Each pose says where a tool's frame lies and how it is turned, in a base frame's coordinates. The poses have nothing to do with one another.
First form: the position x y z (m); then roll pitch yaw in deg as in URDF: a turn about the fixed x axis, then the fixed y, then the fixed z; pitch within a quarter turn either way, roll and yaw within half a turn.
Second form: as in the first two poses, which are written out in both.
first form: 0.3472 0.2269 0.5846 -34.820 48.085 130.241
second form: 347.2 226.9 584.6 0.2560 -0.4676 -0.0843 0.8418
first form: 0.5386 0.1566 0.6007 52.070 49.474 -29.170
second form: 538.6 156.6 600.7 0.7435 0.4805 0.2635 -0.3832
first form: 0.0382 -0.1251 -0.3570 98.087 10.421 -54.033
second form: 38.2 -125.1 -357.0 0.5504 0.6971 -0.2886 -0.3576
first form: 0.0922 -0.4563 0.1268 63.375 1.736 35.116
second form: 92.2 -456.3 126.8 0.8136 0.4969 0.1707 0.2491
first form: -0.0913 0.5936 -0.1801 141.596 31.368 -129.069
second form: -91.3 593.6 -180.1 0.0943 -0.4712 0.7826 0.3957
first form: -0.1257 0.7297 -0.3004 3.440 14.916 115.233
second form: -125.7 729.7 -300.4 0.5341 -0.0936 0.0946 0.8349
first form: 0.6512 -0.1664 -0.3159 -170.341 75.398 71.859
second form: 651.2 -166.4 -315.9 0.3036 0.6686 0.4210 -0.5325
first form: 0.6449 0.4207 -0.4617 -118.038 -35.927 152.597
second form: 644.9 420.7 -461.7 0.3729 -0.0389 -0.8299 0.4131
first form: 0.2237 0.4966 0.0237 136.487 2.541 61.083
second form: 223.7 496.6 23.7 0.3296 0.7955 0.4789 0.1706
